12 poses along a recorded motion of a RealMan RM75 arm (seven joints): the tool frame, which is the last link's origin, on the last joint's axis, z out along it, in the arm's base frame.
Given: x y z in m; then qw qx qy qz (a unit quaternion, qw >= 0).
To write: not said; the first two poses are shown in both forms.
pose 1, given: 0.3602 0.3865 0.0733 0.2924 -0.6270 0.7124 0.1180
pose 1, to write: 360.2 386.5 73.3 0.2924 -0.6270 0.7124 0.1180
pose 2, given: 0.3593 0.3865 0.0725 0.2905 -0.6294 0.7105 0.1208
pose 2, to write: 359.3 386.5 72.5 0.2905 -0.6294 0.7105 0.1208
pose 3, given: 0.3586 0.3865 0.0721 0.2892 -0.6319 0.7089 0.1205
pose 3, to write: 358.6 386.5 72.1 0.2892 -0.6319 0.7089 0.1205
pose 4, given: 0.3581 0.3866 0.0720 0.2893 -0.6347 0.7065 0.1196
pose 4, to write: 358.1 386.6 72.0 0.2893 -0.6347 0.7065 0.1196
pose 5, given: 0.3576 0.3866 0.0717 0.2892 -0.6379 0.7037 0.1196
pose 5, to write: 357.6 386.6 71.7 0.2892 -0.6379 0.7037 0.1196
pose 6, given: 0.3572 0.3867 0.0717 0.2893 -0.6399 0.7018 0.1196
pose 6, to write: 357.2 386.7 71.7 0.2893 -0.6399 0.7018 0.1196
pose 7, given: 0.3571 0.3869 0.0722 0.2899 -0.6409 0.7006 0.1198
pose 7, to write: 357.1 386.9 72.2 0.2899 -0.6409 0.7006 0.1198
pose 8, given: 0.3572 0.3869 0.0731 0.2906 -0.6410 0.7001 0.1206
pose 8, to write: 357.2 386.9 73.1 0.2906 -0.6410 0.7001 0.1206
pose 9, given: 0.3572 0.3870 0.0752 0.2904 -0.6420 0.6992 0.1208
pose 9, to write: 357.2 387.0 75.2 0.2904 -0.6420 0.6992 0.1208
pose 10, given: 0.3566 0.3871 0.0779 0.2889 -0.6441 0.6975 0.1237
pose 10, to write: 356.6 387.1 77.9 0.2889 -0.6441 0.6975 0.1237
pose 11, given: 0.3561 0.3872 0.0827 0.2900 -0.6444 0.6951 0.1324
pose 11, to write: 356.1 387.2 82.7 0.2900 -0.6444 0.6951 0.1324
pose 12, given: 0.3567 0.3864 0.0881 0.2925 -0.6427 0.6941 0.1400
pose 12, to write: 356.7 386.4 88.1 0.2925 -0.6427 0.6941 0.1400
